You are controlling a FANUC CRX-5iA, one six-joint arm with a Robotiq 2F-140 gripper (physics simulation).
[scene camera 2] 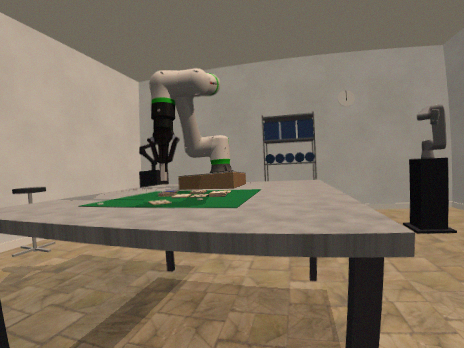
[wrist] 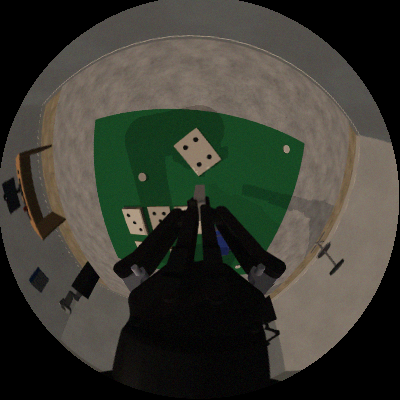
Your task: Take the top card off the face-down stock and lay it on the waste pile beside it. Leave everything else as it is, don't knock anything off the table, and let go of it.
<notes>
I see my gripper (scene camera 2: 163,180) and a green mat (scene camera 2: 235,198).
My gripper also shows in the wrist view (wrist: 200,191). The green mat is seen too in the wrist view (wrist: 254,179).
</notes>
